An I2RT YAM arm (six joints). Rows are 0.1 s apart.
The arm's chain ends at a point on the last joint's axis. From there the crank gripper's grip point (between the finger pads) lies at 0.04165 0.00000 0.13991 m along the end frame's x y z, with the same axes.
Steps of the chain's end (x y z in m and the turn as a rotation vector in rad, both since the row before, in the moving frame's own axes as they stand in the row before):
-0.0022, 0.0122, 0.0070, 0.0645, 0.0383, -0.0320
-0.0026, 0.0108, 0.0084, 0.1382, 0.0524, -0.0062
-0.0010, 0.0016, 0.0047, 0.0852, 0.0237, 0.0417
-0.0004, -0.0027, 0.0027, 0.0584, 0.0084, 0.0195
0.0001, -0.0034, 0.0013, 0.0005, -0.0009, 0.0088
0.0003, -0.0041, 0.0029, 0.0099, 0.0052, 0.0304
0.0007, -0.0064, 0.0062, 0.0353, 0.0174, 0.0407
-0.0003, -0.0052, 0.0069, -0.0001, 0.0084, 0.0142
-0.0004, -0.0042, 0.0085, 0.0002, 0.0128, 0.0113
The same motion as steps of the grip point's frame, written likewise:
0.0030, 0.0018, 0.0050, 0.0645, 0.0383, -0.0320
0.0046, -0.0086, 0.0047, 0.1382, 0.0524, -0.0062
0.0025, -0.0085, 0.0032, 0.0852, 0.0237, 0.0417
0.0008, -0.0100, 0.0021, 0.0584, 0.0084, 0.0195
0.0000, -0.0031, 0.0013, 0.0005, -0.0009, 0.0088
0.0010, -0.0042, 0.0027, 0.0099, 0.0052, 0.0304
0.0032, -0.0096, 0.0054, 0.0353, 0.0174, 0.0407
0.0009, -0.0046, 0.0065, -0.0001, 0.0084, 0.0142
0.0014, -0.0037, 0.0080, 0.0002, 0.0128, 0.0113

